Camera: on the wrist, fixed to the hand. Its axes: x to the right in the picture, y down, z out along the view.
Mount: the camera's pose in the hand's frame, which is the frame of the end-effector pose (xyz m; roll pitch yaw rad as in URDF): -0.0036 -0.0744 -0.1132 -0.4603 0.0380 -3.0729
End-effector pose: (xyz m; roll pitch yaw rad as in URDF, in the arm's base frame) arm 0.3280 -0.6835 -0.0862 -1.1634 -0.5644 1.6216
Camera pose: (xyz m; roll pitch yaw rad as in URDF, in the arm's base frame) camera 0.4620 -0.6923 -0.0683 0.7385 0.5153 -1.4486
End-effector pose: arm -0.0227 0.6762 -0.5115 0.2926 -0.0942 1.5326
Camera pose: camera 0.0162 0.6833 -0.6411 -0.7475 0.1502 -1.5536
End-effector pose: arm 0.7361 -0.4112 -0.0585 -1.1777 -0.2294 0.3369
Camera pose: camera 0.7713 -0.5398 -0.0346 0.7288 0.1801 -2.7423
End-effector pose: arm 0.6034 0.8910 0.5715 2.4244 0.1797 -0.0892
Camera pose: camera 0.6180 1.0207 0.6080 -2.8727 -0.1627 2.9746
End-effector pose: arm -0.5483 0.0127 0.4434 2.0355 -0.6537 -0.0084
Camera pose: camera -0.5404 0.1472 0.4287 -2.5499 0.6963 3.0488
